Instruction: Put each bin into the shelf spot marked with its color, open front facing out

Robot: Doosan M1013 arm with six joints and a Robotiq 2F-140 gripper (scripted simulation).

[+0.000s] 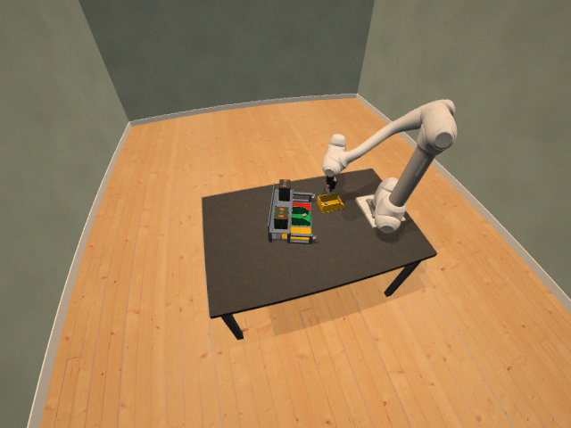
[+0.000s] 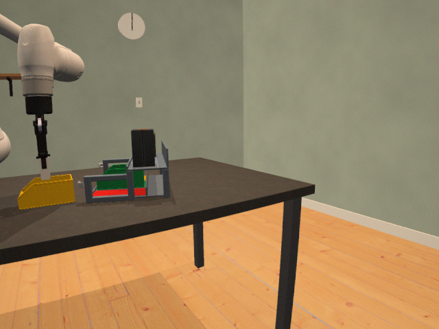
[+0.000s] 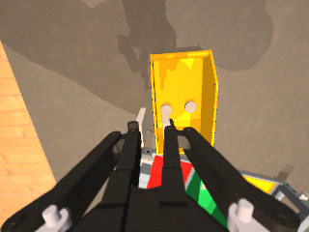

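My hand is 1 cm past the yellow bin, 5 cm to the right of it and 8 cm above it. The rest, counted from my hand: green bin 24 cm ahead, 16 cm to the left, 8 cm below.
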